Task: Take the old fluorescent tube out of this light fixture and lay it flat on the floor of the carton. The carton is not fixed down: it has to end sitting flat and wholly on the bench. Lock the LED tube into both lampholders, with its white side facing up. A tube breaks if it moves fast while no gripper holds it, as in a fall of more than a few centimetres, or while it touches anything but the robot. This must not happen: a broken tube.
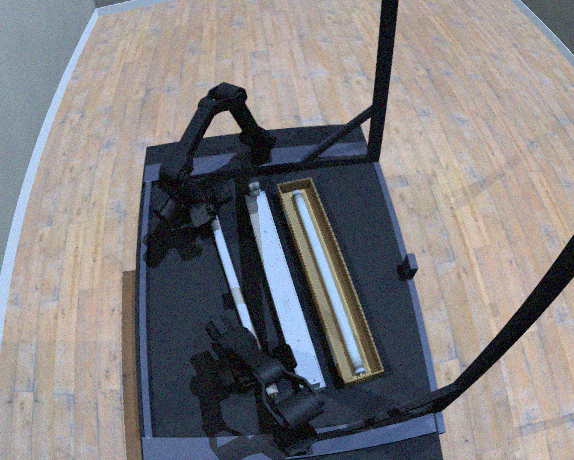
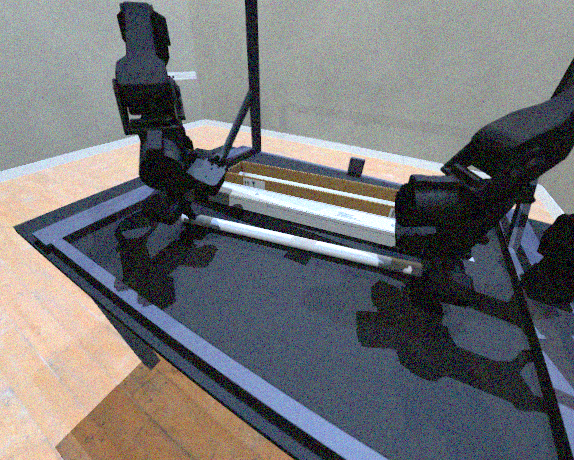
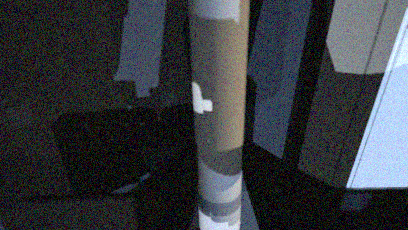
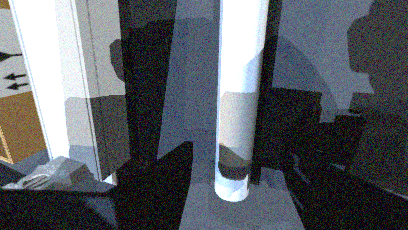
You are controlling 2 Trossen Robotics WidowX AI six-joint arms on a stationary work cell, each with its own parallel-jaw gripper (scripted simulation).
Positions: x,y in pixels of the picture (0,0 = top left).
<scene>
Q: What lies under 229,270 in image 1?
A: An LED tube.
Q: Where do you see a carton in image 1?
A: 350,302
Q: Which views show my left gripper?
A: Image 1, image 2 and image 3 only.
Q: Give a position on an old fluorescent tube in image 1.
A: At 338,309
</scene>
